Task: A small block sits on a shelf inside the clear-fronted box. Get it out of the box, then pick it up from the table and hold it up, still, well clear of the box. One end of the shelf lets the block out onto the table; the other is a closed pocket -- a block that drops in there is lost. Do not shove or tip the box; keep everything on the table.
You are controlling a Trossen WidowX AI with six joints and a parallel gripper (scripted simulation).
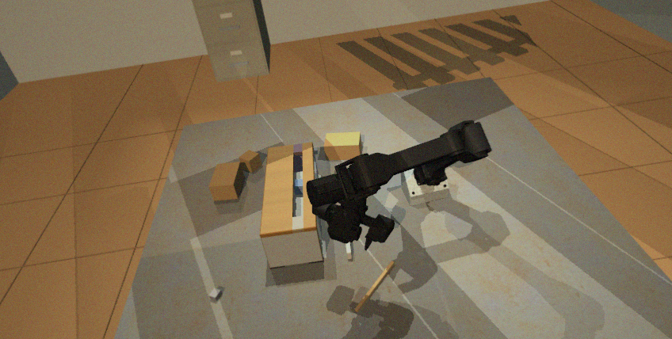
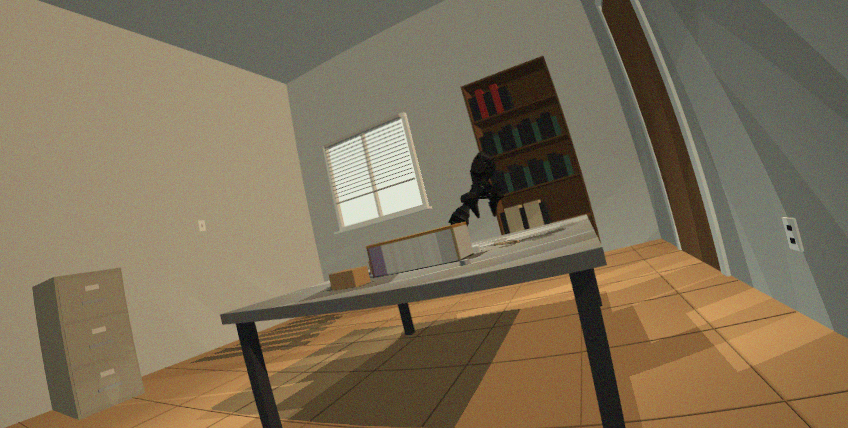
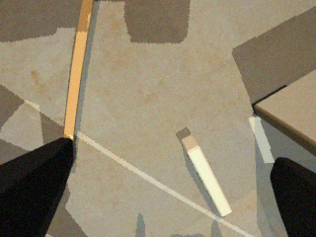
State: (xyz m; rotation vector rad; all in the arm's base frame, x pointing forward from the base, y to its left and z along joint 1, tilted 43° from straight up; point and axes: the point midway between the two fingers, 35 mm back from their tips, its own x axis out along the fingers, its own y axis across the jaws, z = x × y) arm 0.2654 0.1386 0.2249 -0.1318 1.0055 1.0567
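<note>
My gripper tip is now 100 mm short of the blue block, 290 mm to the left of it and 40 mm above it. From my gripper tip the other things lie so: long box (90 mm ahead, 270 mm to the right, 60 mm below); wooden stick (40 mm behind, 40 mm to the left, 120 mm below).
</note>
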